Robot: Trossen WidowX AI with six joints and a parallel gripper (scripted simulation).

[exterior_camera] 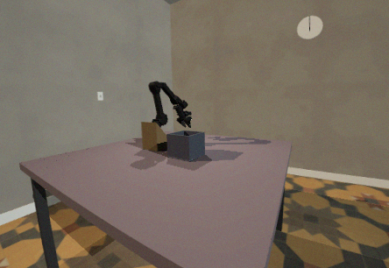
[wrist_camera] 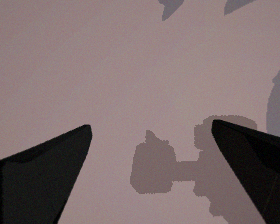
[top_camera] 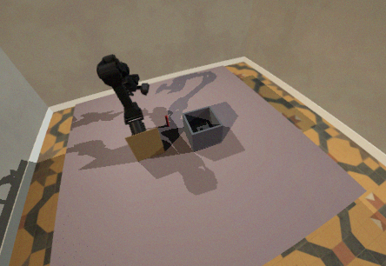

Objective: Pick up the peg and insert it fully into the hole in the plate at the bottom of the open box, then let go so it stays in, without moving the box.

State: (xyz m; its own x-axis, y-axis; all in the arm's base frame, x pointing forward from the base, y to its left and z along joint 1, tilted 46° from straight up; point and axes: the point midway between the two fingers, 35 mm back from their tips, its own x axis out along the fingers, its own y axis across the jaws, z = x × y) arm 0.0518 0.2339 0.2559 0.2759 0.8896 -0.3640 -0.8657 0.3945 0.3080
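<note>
The red peg lies 230 mm to the right of my hand, 110 mm ahead of it and 100 mm below it. The rest, counted from my hand: dark plate: 400 mm to the right, 260 mm ahead, 90 mm below.
</note>
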